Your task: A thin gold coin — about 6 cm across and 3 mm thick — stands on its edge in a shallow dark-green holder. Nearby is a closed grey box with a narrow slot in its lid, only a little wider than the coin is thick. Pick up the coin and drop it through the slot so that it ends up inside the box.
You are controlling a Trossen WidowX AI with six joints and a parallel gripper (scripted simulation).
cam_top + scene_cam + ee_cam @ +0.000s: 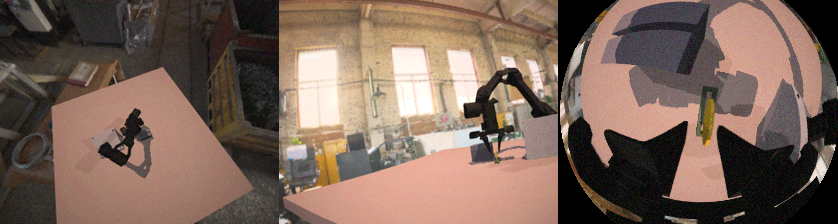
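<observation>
Now: gripper tip 10 mm past the gold coin and 10 mm above it.
</observation>
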